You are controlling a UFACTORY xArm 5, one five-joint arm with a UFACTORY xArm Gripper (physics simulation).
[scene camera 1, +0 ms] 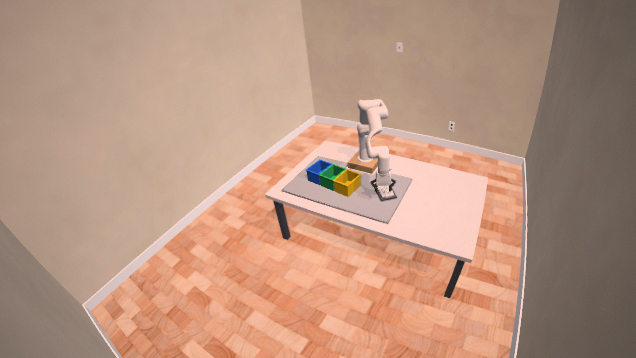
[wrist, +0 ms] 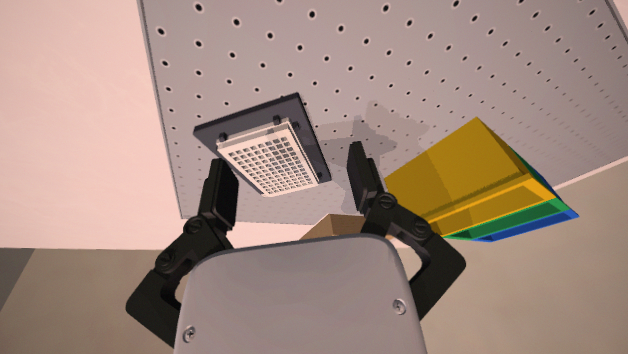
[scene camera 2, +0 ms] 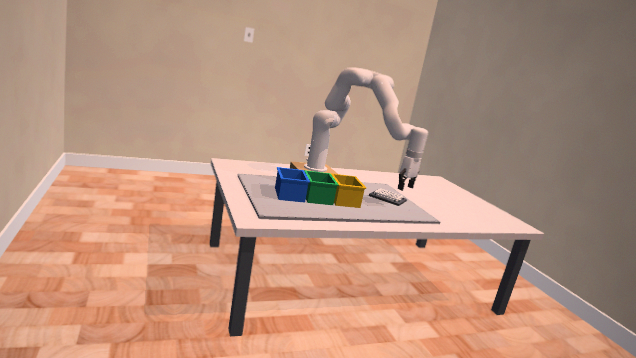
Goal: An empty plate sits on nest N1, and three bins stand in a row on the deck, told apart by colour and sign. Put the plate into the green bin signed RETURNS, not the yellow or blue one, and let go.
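Frame: origin at the arm's base, x ahead, y left, z up, level; centimetres.
Seen in the pictures: gripper, fingertip midpoint: point(scene camera 1: 382, 191) point(wrist: 290, 162) point(scene camera 2: 405, 188); arm's base, link origin: point(scene camera 1: 365, 158) point(scene camera 2: 315, 168).
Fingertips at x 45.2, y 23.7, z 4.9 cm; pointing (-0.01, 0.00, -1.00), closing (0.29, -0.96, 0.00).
Note:
Offsets run from my fingertips to a thing's top centre. "pt": to the spot under its first point. Level surfaces: height alone.
The white plate @(dx -10.2, dy -0.1, dz -6.4 cm) point(scene camera 1: 386, 192) point(scene camera 2: 389, 193) point(wrist: 275, 165) sits on a dark nest @(dx -10.2, dy -0.1, dz -6.8 cm) point(scene camera 2: 400, 201) point(wrist: 250, 117). My gripper point(scene camera 1: 384, 189) point(scene camera 2: 406, 186) point(wrist: 290, 162) is open and empty, fingers pointing down. It hangs above and apart from the plate; in the wrist view the plate shows between the fingers. The green bin @(dx -13.2, dy -40.0, dz +1.0 cm) point(scene camera 1: 327, 182) point(scene camera 2: 321, 192) point(wrist: 520, 219) stands between the yellow bin point(scene camera 1: 345, 187) point(scene camera 2: 348, 196) point(wrist: 450, 167) and the blue bin @(pt dx -9.2, dy -53.2, dz -1.6 cm) point(scene camera 1: 314, 175) point(scene camera 2: 291, 190) point(wrist: 540, 227). The signs cannot be read. The yellow bin is nearest the nest.
The bins and nest stand on a grey perforated deck @(dz -9.0 cm) point(scene camera 1: 360, 210) point(scene camera 2: 300, 212) point(wrist: 320, 37) on a pale table @(dz -10.3 cm) point(scene camera 1: 440, 210) point(scene camera 2: 480, 215) point(wrist: 75, 125). The arm's wooden base block point(scene camera 1: 361, 164) point(wrist: 332, 227) stands behind the bins.

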